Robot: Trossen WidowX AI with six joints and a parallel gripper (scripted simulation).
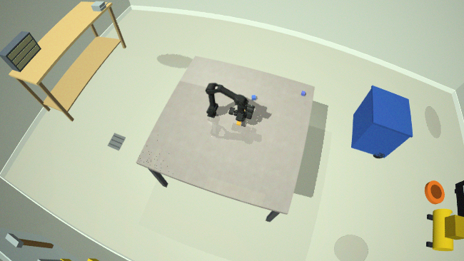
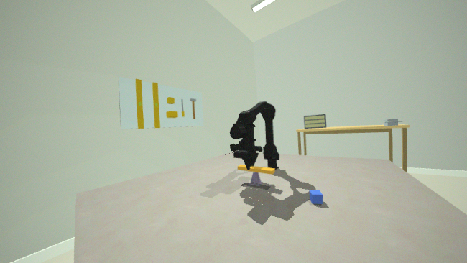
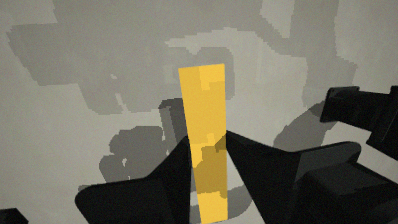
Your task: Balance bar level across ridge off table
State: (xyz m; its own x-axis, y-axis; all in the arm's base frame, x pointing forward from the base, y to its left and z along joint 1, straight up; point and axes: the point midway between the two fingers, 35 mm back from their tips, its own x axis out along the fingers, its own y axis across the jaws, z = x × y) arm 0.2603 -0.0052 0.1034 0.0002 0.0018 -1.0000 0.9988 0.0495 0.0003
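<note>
Now: gripper tip 3 cm to the right of the yellow bar.
</note>
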